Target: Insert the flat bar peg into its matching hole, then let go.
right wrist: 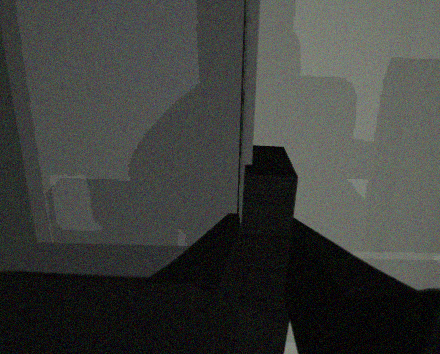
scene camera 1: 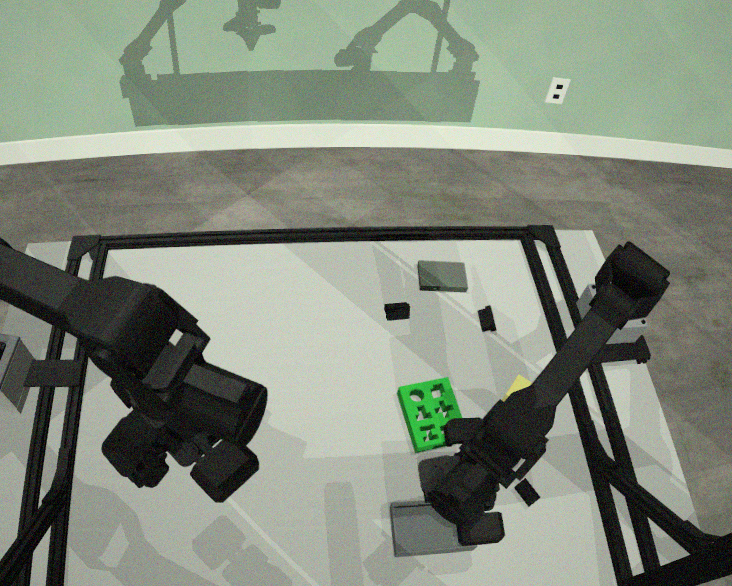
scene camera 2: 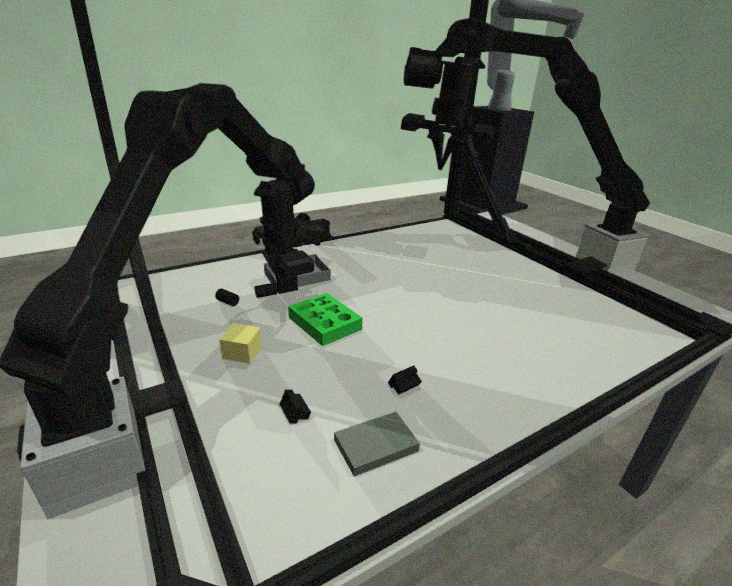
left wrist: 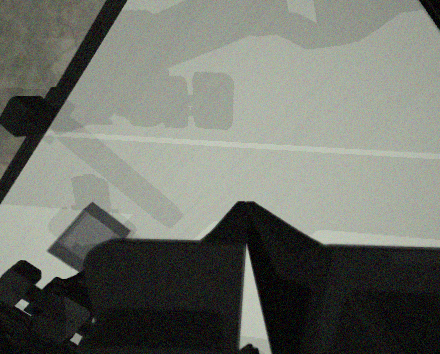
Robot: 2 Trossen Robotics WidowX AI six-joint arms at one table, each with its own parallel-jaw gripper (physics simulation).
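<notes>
The green board (scene camera 1: 406,410) (scene camera 2: 341,333) has several shaped holes. A plain slot shows near its left corner in scene camera 2; my right gripper partly covers the board in scene camera 1. My right gripper (scene camera 2: 285,285) (right wrist: 258,227) is low beside the board, shut on a black peg (scene camera 2: 264,290) (right wrist: 269,200) with a flat-sided bar end; whether the peg touches the table is unclear. In scene camera 1 its fingertips are hidden under the wrist. My left gripper (scene camera 1: 184,453) (scene camera 2: 440,164) (left wrist: 244,209) is shut and empty, high above the table.
A grey tray (scene camera 1: 402,540) (left wrist: 53,249) (right wrist: 220,100) is close to my right gripper. A black peg (scene camera 1: 527,491) (scene camera 2: 227,296), a yellow block (scene camera 1: 518,387) (scene camera 2: 241,343), two black pieces (scene camera 1: 397,311) (scene camera 1: 486,318) and a flat grey block (scene camera 1: 442,276) (scene camera 2: 376,443) lie on the table.
</notes>
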